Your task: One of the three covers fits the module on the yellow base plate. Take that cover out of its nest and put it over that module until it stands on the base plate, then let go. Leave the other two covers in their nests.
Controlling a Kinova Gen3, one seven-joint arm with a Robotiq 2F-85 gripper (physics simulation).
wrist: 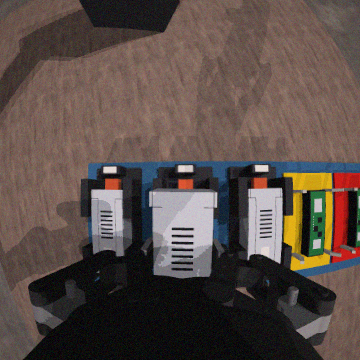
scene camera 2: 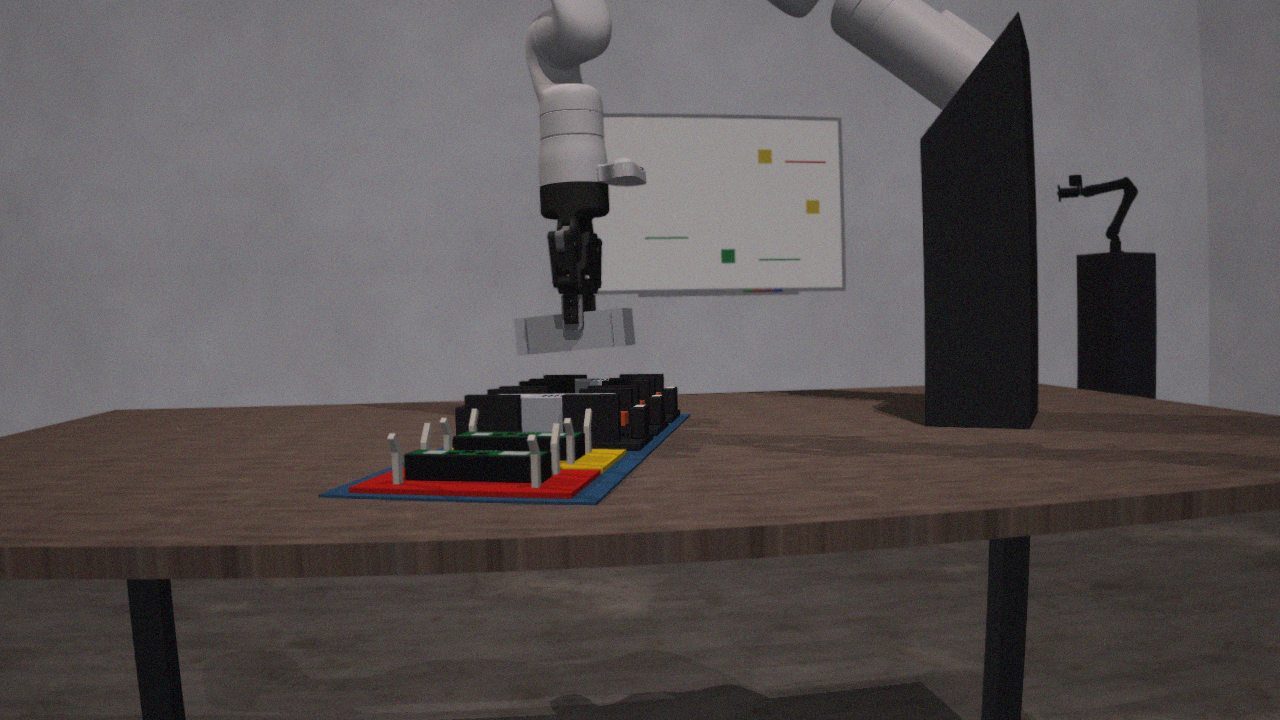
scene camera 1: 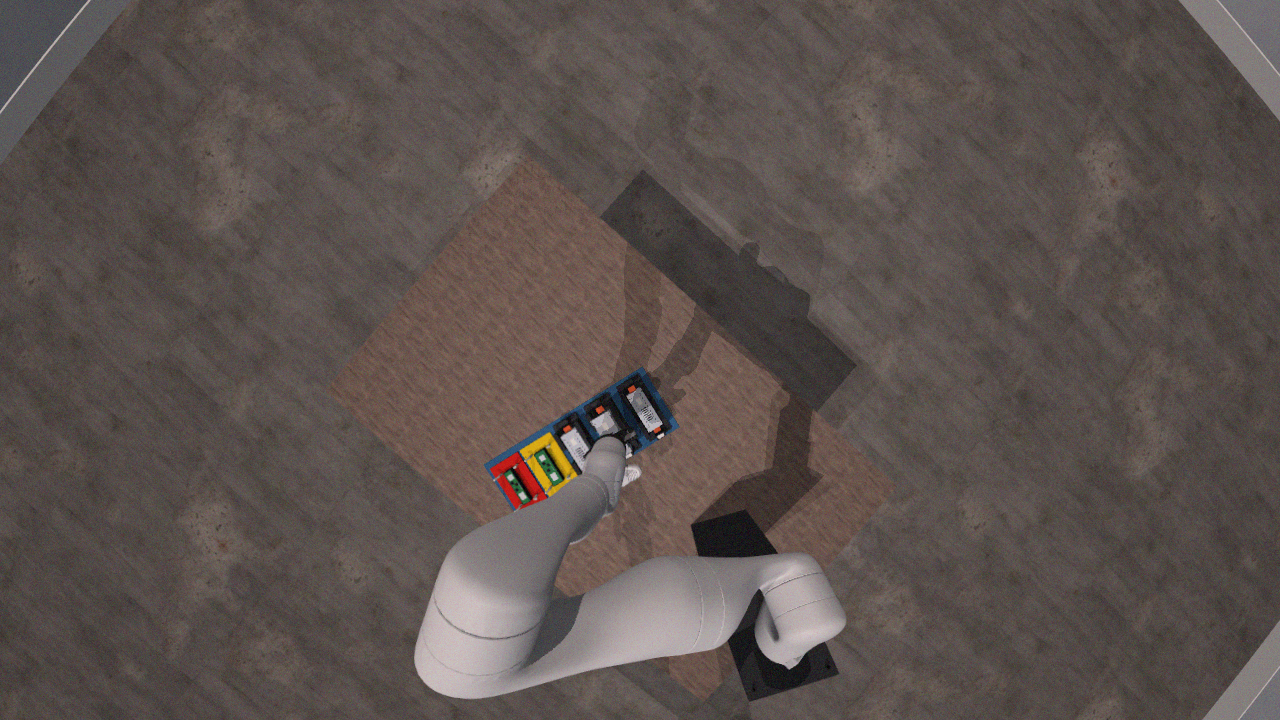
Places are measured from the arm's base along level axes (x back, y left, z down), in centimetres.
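Pixels of known places: gripper, fingertip midpoint: (wrist: 182,247) (scene camera 2: 580,329); arm's base at its link origin: (scene camera 2: 981,90).
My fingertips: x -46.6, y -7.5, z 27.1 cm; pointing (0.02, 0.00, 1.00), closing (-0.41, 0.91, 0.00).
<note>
For each thing: its middle in the pictures, then the offset to it from my fingertips. "pt": a spot on its surface instead.
- middle grey cover at the middle of its body: (wrist: 182,252) (scene camera 2: 575,331) (scene camera 1: 611,435) dy -0.2, dx -0.5, dz +0.2 cm
- narrower cover at the middle of its body: (scene camera 2: 597,396) (wrist: 112,229) (scene camera 1: 644,409) dy -9.9, dx +3.6, dz +8.2 cm
- yellow base plate at the middle of its body: (scene camera 2: 501,469) (wrist: 330,218) (scene camera 1: 535,474) dy +24.8, dx -10.9, dz +10.9 cm
- green-topped module at a spot on its surface: (scene camera 2: 519,441) (wrist: 323,218) (scene camera 1: 544,472) pt dy +21.8, dx -9.1, dz +9.1 cm
My gripper (scene camera 2: 572,318) (wrist: 182,247) is shut on the middle grey cover (scene camera 1: 604,422) (scene camera 2: 595,329) (wrist: 182,215) and holds it in the air above the nests, with a gap below it. In scene camera 2 the cover looks slightly slanted. A narrower cover (scene camera 1: 643,409) (wrist: 106,200) sits in the far nest. Another cover (scene camera 1: 573,442) (scene camera 2: 541,412) (wrist: 265,200) sits in the nest beside the yellow base plate (scene camera 1: 535,445) (scene camera 2: 597,459) (wrist: 309,181). That plate bears a green-topped module (scene camera 1: 547,466) (scene camera 2: 519,441) (wrist: 315,225) between pale upright posts. The fingertips are partly hidden in the wrist view.
A red base plate (scene camera 1: 505,467) (scene camera 2: 571,487) (wrist: 345,180) with a similar module and posts lies beyond the yellow one. All stand in a row on a blue board (scene camera 2: 637,467) (wrist: 150,168). The robot's black pedestal (scene camera 1: 735,535) (scene camera 2: 980,250) (wrist: 130,15) stands off to one side.
</note>
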